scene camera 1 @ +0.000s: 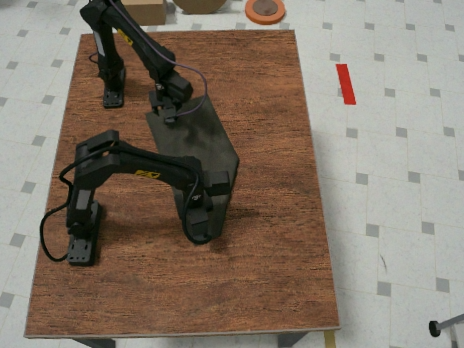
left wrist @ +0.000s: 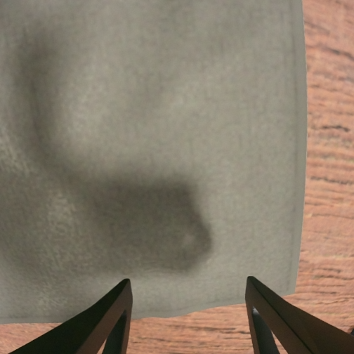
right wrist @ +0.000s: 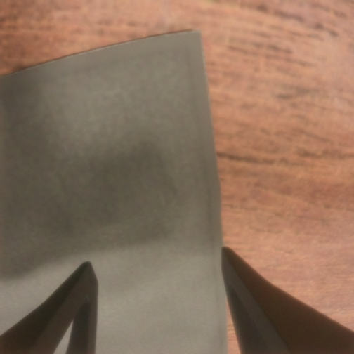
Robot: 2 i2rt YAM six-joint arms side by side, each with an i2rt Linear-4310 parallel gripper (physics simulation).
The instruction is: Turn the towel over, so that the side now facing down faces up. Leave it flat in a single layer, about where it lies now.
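Note:
The grey-green towel (scene camera 1: 200, 141) (left wrist: 250, 150) (right wrist: 165, 100) lies on the wooden table (scene camera 1: 270, 240), long and angular in outline, with soft shading across it. Its right side bends at a blunt corner in the scene view. My left gripper (scene camera 1: 170, 119) (left wrist: 188, 288) is partly open and empty, over the towel's edge near a corner at the upper left end. My right gripper (scene camera 1: 201, 237) (right wrist: 156, 265) is partly open and empty over the lower end, one finger over the towel and the other by its side edge. The arms hide parts of the towel in the scene view.
Both arm bases (scene camera 1: 113, 97) (scene camera 1: 81, 252) stand at the left of the table. On the floor lie a cardboard box (scene camera 1: 145, 12), an orange disc (scene camera 1: 252, 15) and a red strip (scene camera 1: 346, 84).

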